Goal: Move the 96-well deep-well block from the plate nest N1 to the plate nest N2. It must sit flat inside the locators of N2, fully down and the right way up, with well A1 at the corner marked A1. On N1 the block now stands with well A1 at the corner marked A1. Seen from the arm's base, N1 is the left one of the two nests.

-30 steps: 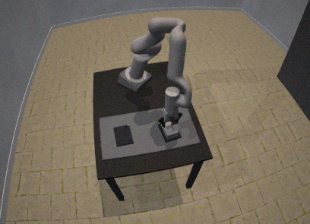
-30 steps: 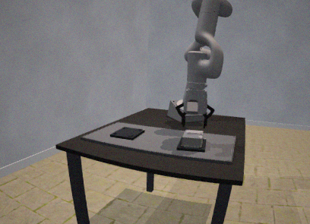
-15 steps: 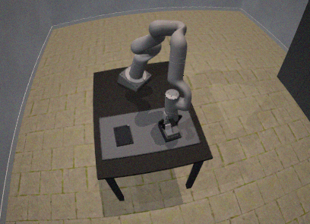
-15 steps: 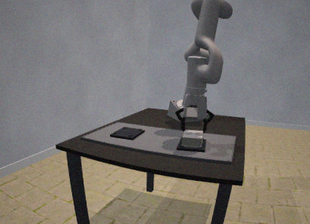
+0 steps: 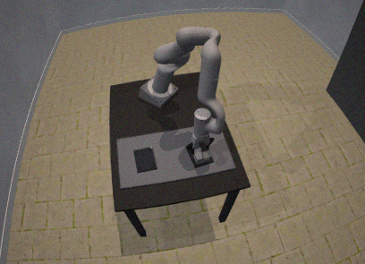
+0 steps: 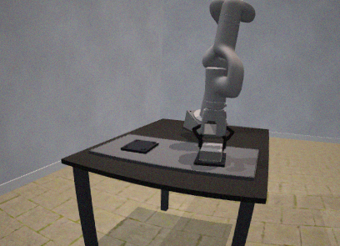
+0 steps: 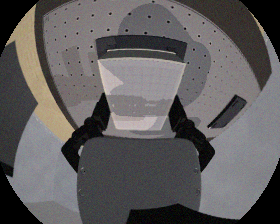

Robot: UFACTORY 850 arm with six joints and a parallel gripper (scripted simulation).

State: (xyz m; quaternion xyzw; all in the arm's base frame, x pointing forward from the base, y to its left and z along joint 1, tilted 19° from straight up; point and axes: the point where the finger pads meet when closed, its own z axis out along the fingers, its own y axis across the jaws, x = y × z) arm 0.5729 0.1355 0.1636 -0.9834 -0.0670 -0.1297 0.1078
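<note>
Right now the deep-well block is 20 mm below my hand. Also, from my hand: plate nest N1 (50 mm below); then plate nest N2 (20 mm behind, 330 mm to the right, 50 mm below).
</note>
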